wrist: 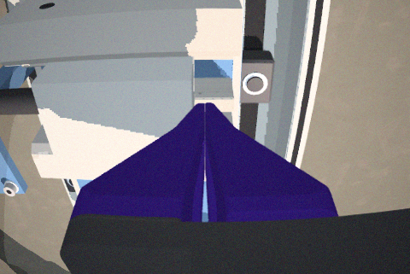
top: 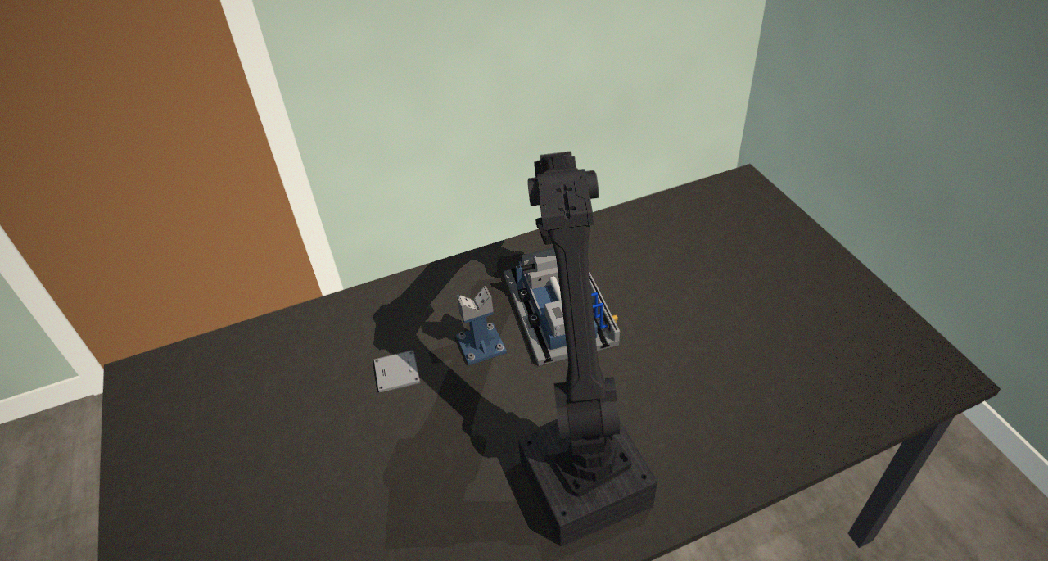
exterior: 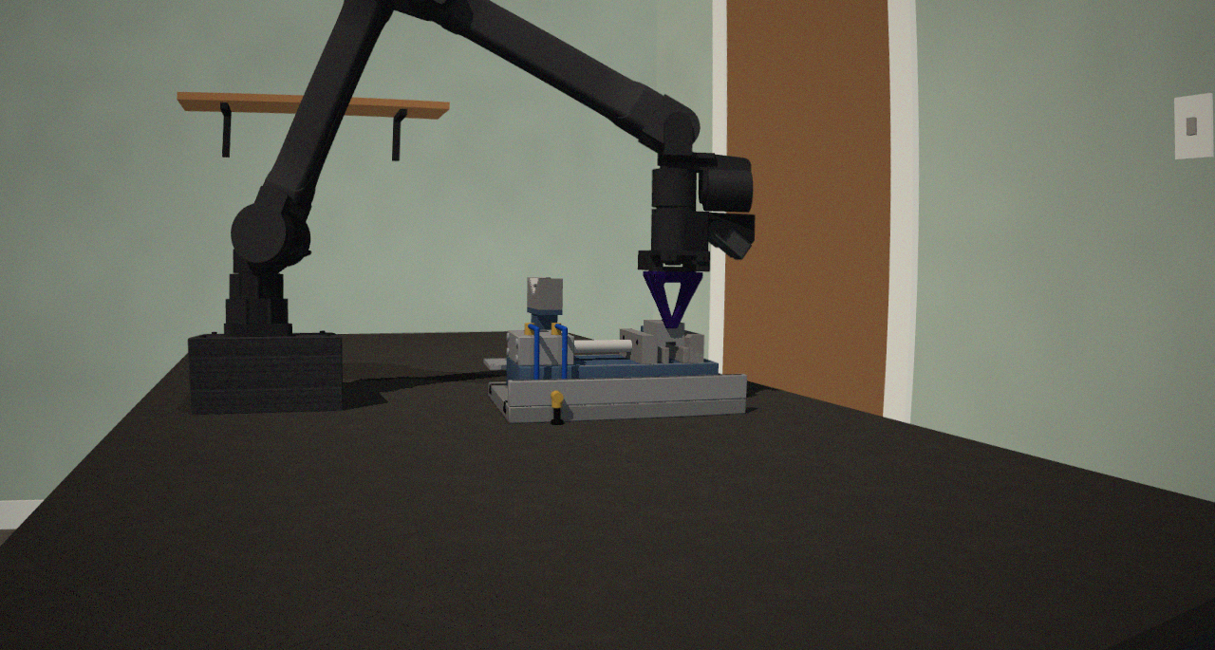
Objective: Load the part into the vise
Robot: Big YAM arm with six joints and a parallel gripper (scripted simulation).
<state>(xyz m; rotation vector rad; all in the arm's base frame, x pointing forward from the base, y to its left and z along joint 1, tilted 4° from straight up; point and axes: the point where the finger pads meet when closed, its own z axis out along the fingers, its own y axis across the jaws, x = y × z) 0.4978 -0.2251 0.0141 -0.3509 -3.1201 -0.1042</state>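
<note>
Right now the part is 3 cm to the left of my hand, 2 cm below it and 1 cm ahead of it. Round my hand: grey infeed plate 45 cm to the left, 11 cm below, 4 cm behind.
</note>
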